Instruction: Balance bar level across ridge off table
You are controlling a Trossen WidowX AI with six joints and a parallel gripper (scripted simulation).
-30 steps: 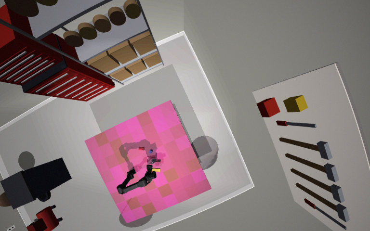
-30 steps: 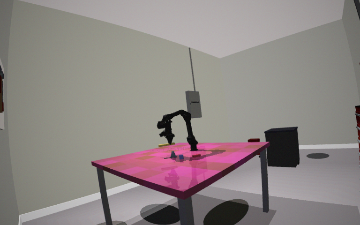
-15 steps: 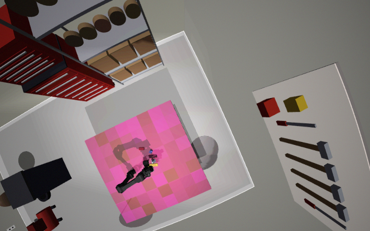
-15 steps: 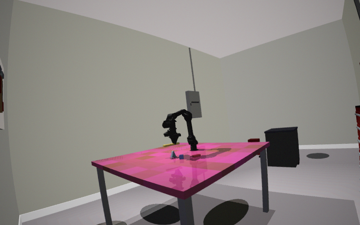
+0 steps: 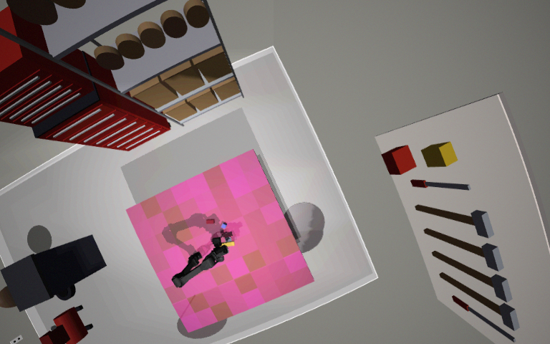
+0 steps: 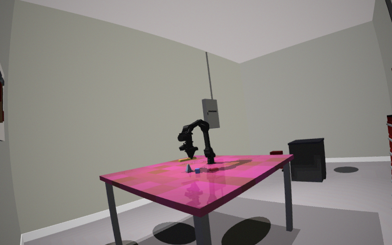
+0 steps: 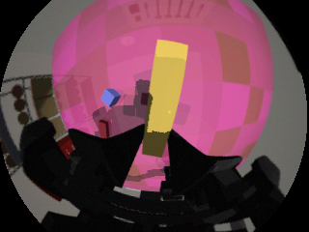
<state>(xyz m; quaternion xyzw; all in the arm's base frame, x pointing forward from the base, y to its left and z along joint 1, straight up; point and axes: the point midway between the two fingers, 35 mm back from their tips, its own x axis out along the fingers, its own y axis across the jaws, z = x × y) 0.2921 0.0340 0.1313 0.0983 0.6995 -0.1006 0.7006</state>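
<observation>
The small blue cube is 6 cm ahead of my gripper tip, 12 cm to the left of it and 8 cm below it. Also, from my gripper tip: yellow bar 3 cm ahead, 1 cm to the right; small red block 4 cm behind, 20 cm to the left, 9 cm below.
</observation>
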